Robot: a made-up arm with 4 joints. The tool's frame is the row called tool.
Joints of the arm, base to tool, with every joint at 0 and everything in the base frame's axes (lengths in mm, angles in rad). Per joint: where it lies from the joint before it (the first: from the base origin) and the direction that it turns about. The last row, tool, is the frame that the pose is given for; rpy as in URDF.
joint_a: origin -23 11 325 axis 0.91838 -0.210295 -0.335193
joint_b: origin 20 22 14 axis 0 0 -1
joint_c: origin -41 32 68 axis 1 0 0
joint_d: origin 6 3 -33 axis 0 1 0
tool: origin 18 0 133 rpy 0.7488 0.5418 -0.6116
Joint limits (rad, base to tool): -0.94..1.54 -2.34..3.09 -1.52..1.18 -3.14..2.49
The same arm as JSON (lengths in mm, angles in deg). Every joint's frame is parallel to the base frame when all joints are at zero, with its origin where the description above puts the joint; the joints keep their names.
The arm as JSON. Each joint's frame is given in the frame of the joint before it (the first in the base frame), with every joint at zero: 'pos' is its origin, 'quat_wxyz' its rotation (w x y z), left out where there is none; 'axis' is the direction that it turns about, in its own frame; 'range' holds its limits. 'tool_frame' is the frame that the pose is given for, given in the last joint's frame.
{
  "length_unit": "mm",
  "angle_unit": "deg",
  "joints": [
    {
      "joint": "joint_a",
      "pos": [
        -23.0,
        11.0,
        325.0
      ],
      "axis": [
        0.91838,
        -0.210295,
        -0.335193
      ],
      "range": [
        -53.86,
        88.24
      ]
    },
    {
      "joint": "joint_b",
      "pos": [
        20.0,
        22.0,
        14.0
      ],
      "axis": "-z",
      "range": [
        -134.07,
        177.04
      ]
    },
    {
      "joint": "joint_c",
      "pos": [
        -41.0,
        32.0,
        68.0
      ],
      "axis": "+x",
      "range": [
        -87.09,
        67.61
      ]
    },
    {
      "joint": "joint_d",
      "pos": [
        6.0,
        3.0,
        -33.0
      ],
      "axis": "+y",
      "range": [
        -179.91,
        142.67
      ]
    }
  ],
  "tool_frame": {
    "pos": [
      18.0,
      0.0,
      133.0
    ],
    "quat_wxyz": [
      0.825716,
      0.41101,
      0.131421,
      -0.363307
    ]
  }
}

